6 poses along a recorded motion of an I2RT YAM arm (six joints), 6.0 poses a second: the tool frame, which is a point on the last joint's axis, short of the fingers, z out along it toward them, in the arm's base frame.
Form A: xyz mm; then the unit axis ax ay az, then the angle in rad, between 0 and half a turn.
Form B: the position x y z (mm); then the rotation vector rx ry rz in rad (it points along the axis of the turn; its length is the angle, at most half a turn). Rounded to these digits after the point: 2 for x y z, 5 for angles.
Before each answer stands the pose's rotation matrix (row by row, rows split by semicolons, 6 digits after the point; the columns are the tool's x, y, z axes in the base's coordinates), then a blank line. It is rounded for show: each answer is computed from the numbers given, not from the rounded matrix.
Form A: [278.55 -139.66 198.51 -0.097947 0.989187 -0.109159 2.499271]
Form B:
-0.783432 -0.109074 0.611831; -0.239859 0.961268 -0.135762; -0.573326 -0.253114 -0.779250

[278.55 -139.66 198.51 -0.24480 2.47225 -0.27282]
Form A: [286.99 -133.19 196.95 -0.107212 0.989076 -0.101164 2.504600]
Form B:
-0.783153 -0.131115 0.607848; -0.251456 0.960804 -0.116727; -0.568718 -0.244263 -0.785427

[286.99 -133.19 196.95 -0.26852 2.47724 -0.25338]
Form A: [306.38 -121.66 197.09 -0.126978 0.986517 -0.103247 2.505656]
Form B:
-0.775421 -0.164723 0.609581; -0.287366 0.951669 -0.108383; -0.562266 -0.259215 -0.785280

[306.38 -121.66 197.09 -0.31816 2.47187 -0.25870]
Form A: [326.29 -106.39 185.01 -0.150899 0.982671 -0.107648 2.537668]
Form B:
-0.781600 -0.209208 0.587651; -0.331469 0.937360 -0.107161; -0.528422 -0.278546 -0.801987

[326.29 -106.39 185.01 -0.38293 2.49369 -0.27317]
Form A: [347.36 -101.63 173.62 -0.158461 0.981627 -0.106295 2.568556]
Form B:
-0.794050 -0.228620 0.563221; -0.343883 0.932999 -0.106101; -0.501228 -0.277932 -0.819466

[347.36 -101.63 173.62 -0.40702 2.52136 -0.27302]
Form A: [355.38 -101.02 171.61 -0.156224 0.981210 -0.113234 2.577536]
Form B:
-0.800062 -0.222294 0.557213; -0.343368 0.931311 -0.121481; -0.491934 -0.288522 -0.821436

[355.38 -101.02 171.61 -0.40267 2.52910 -0.29186]
